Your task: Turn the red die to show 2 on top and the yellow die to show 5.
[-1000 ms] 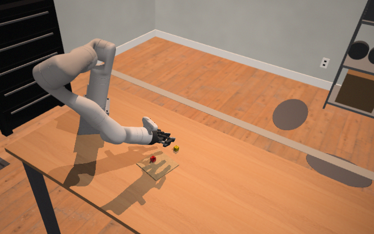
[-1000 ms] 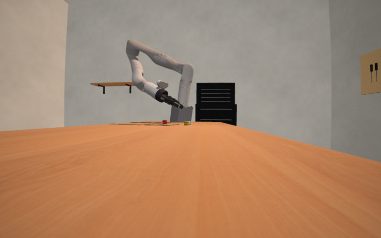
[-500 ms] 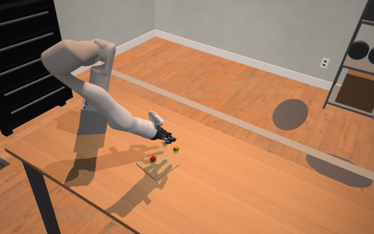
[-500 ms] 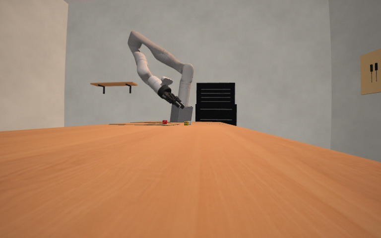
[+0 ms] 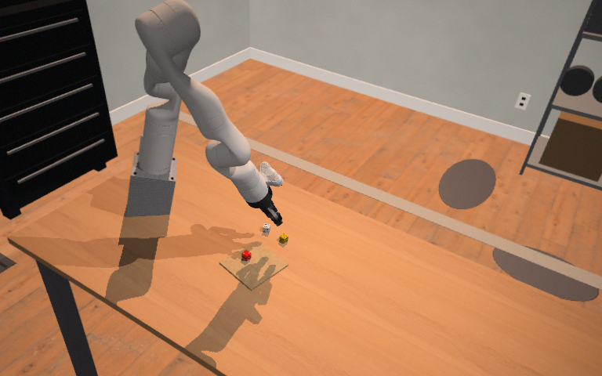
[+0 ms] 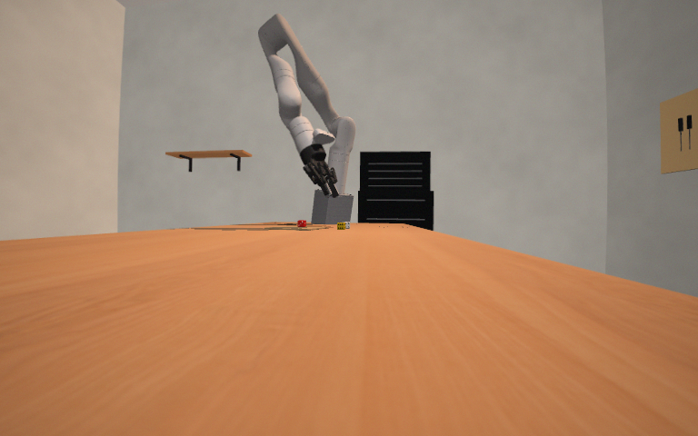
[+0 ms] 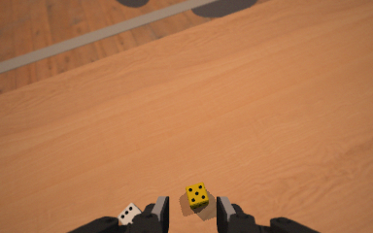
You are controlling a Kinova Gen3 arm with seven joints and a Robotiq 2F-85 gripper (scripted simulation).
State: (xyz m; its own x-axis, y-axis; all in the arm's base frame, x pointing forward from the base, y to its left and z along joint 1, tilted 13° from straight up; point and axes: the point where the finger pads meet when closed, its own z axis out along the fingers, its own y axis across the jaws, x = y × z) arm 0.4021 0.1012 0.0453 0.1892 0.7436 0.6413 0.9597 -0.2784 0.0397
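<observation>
My hand is 10 mm short of the yellow die, 40 mm to the right of it and 100 mm above it. Also, from my hand: white die 60 mm behind, 30 mm to the left, 100 mm below; then tan mat 10 mm ahead, 100 mm to the right, 110 mm below; then red die 20 mm behind, 100 mm to the right, 100 mm below.
</observation>
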